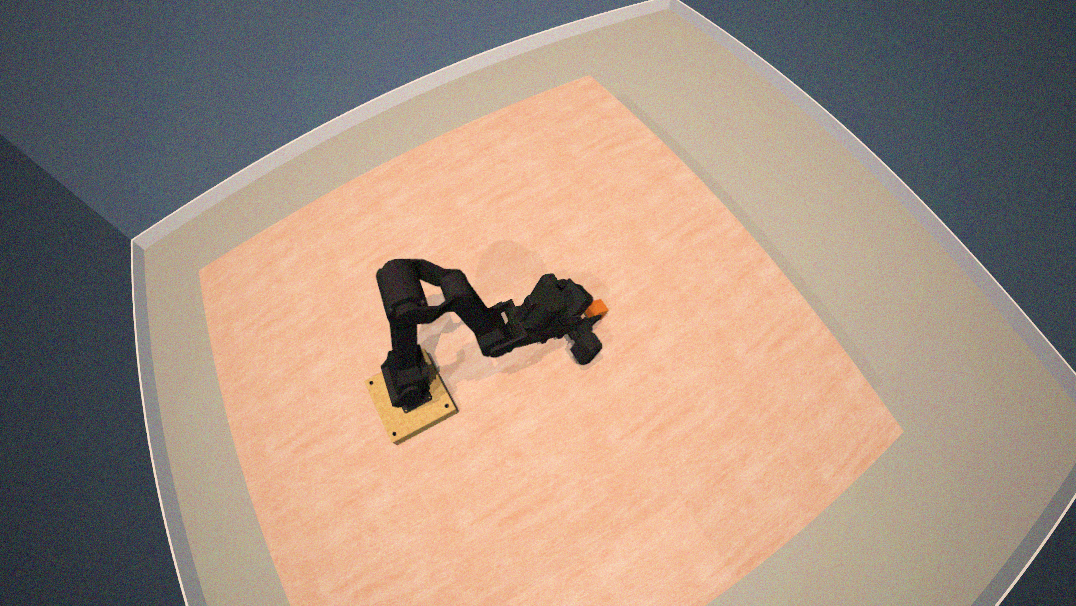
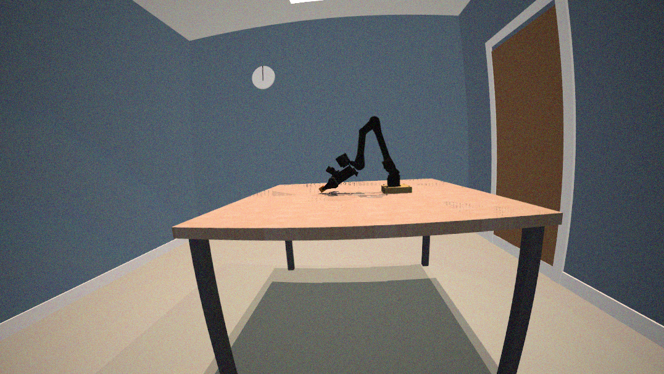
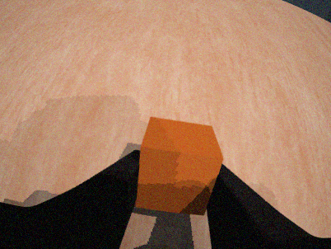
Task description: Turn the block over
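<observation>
Now: gripper tip 10 mm above the orange block.
</observation>
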